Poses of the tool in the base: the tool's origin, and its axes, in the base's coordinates. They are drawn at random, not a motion.
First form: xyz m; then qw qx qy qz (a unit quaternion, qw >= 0).
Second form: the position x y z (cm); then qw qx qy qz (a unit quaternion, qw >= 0). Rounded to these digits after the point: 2 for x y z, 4 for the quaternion.
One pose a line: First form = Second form
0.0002 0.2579 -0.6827 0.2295 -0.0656 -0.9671 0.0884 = 0.02 25.79 -68.27 0.2295 -0.0656 -0.9671 0.0884
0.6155 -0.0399 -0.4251 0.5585 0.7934 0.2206 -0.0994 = 61.55 -3.99 -42.51 0.5585 0.7934 0.2206 -0.0994
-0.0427 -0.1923 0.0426 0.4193 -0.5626 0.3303 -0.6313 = -4.27 -19.23 4.26 0.4193 -0.5626 0.3303 -0.6313
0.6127 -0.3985 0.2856 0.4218 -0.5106 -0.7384 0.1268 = 61.27 -39.85 28.56 0.4218 -0.5106 -0.7384 0.1268
